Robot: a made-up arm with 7 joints.
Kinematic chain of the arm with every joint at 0, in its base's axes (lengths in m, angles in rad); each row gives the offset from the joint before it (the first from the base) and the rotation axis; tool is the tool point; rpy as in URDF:
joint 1: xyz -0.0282 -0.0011 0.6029 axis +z
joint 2: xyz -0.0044 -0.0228 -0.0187 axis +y
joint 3: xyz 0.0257 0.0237 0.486 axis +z
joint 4: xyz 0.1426 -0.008 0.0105 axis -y
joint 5: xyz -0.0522 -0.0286 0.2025 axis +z
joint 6: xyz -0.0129 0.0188 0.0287 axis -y
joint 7: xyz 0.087 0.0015 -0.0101 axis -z
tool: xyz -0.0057 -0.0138 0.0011 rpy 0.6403 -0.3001 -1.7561
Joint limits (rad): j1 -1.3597..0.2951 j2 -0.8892..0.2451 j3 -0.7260..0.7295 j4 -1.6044..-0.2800 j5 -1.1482..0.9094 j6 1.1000..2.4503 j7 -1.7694..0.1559
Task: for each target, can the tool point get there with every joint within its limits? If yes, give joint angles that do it. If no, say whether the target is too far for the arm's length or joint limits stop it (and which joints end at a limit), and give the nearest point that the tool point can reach.
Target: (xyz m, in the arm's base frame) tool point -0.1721 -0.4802 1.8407
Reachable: no: too far | nearest point -0.1142 -0.3054 1.3899 | short by 0.487 m
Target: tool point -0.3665 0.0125 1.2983
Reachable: yes | joints -0.9382 -0.7971 -0.5877 -1.2633 0.3817 1.5477 -0.5463
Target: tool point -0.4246 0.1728 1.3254
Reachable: yes | joints -0.2525 -0.7423 0.5555 -0.4790 0.0819 2.2914 -1.5606
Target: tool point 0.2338 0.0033 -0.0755
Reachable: no: joint limits stop it (at a limit: joint 2, joint 4, joint 6, joint 7) | nearest point 0.5600 0.0088 0.9444 | short by 1.071 m
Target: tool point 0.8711 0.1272 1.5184
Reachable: no: too far | nearest point 0.5173 0.0767 1.2373 | short by 0.455 m
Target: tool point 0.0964 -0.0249 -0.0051
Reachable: no: joint limits stop it (at a limit: joint 2, joint 4, joint 6, joint 7) | nearest point 0.5496 -0.1115 0.9444 | short by 1.056 m
